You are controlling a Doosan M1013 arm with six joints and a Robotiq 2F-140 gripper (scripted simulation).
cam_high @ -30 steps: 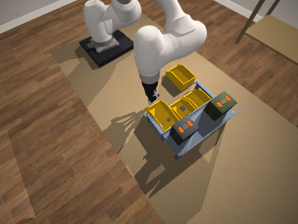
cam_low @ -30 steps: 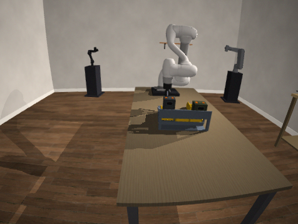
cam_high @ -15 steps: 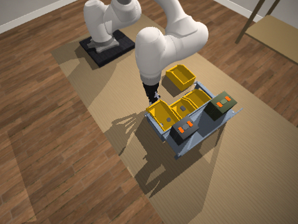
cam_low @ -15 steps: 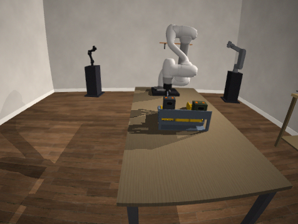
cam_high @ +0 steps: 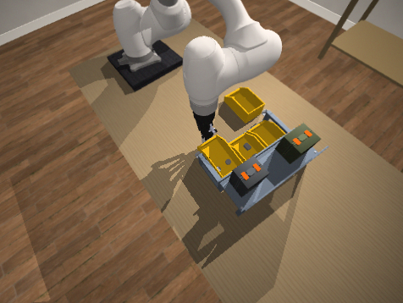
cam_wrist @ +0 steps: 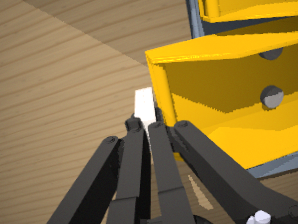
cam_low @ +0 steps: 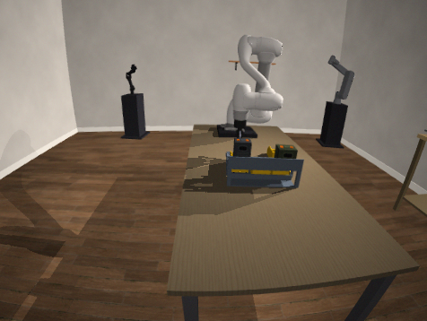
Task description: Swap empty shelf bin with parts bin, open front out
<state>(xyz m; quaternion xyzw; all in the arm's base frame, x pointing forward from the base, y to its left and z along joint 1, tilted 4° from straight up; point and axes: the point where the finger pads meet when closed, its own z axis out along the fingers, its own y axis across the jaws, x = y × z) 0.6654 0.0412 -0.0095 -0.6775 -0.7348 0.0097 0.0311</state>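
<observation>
Now: the shelf lip 50 mm ahead of my hand, 120 mm to the left of it and 50 mm below it. From my hand the other things lie so: dark grey box: 250 mm ahead, 20 mm to the left, 100 mm above; green box: 230 mm ahead, 250 mm to the left, 90 mm above.
</observation>
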